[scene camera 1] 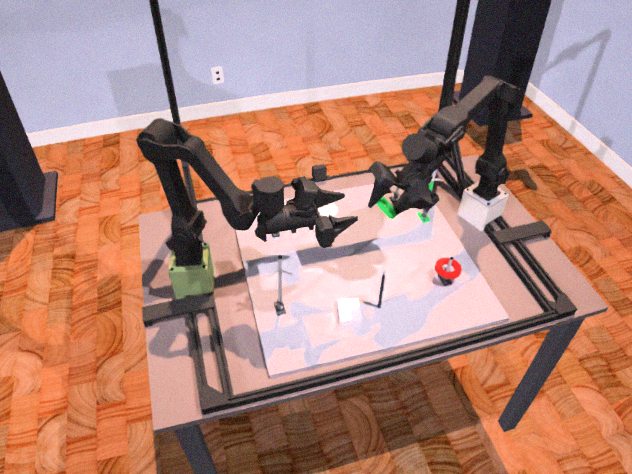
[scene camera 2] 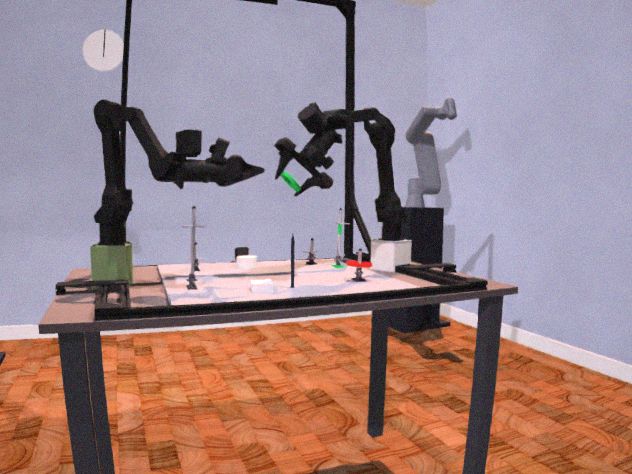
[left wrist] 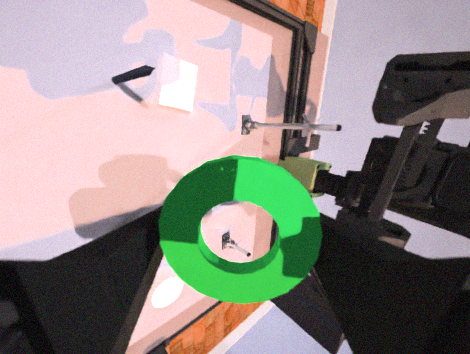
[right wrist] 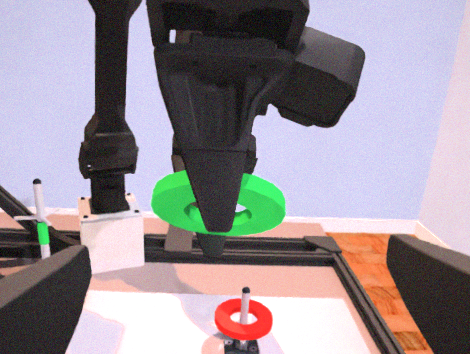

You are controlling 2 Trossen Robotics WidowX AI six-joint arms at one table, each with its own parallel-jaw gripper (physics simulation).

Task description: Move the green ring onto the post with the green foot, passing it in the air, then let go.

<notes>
In view: my left gripper (scene camera 1: 379, 212), my right gripper (scene camera 1: 351, 206), a green ring (left wrist: 241, 178) and a white block (left wrist: 175, 83).
The green ring is seen too in the right wrist view (right wrist: 172, 195). My left gripper shows as well in scene camera 2 (scene camera 2: 285, 187), in the left wrist view (left wrist: 236, 212) and in the right wrist view (right wrist: 215, 247). My right gripper also shows in scene camera 2 (scene camera 2: 259, 172), in the left wrist view (left wrist: 361, 193) and in the right wrist view (right wrist: 241, 254). The right wrist view does not show the white block: it is out of frame.
</notes>
